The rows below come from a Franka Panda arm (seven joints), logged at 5 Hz.
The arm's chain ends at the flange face. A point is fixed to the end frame.
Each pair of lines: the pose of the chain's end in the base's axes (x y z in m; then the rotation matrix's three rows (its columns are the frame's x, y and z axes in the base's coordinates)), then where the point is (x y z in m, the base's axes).
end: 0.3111 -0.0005 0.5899; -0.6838 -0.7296 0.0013; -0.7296 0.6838 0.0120; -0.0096 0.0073 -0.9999
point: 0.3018 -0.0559 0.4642
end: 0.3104 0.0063 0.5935; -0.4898 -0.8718 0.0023; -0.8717 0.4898 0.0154; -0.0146 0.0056 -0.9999
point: 0.3151 -0.0493 0.4676
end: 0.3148 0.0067 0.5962; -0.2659 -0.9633 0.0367; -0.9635 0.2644 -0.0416; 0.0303 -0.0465 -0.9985
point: 0.3374 -0.0532 0.4743
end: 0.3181 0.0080 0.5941; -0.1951 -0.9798 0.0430; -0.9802 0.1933 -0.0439; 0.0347 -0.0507 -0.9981
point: 0.3455 -0.0507 0.4726
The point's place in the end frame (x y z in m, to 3 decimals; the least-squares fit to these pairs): 0.048 -0.032 0.125
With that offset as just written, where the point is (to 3 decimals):
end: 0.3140 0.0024 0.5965; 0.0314 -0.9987 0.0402; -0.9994 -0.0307 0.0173; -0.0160 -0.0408 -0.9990
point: 0.352 -0.042 0.472
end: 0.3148 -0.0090 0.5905; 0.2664 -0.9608 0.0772; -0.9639 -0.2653 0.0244; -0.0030 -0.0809 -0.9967
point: 0.368 -0.044 0.468
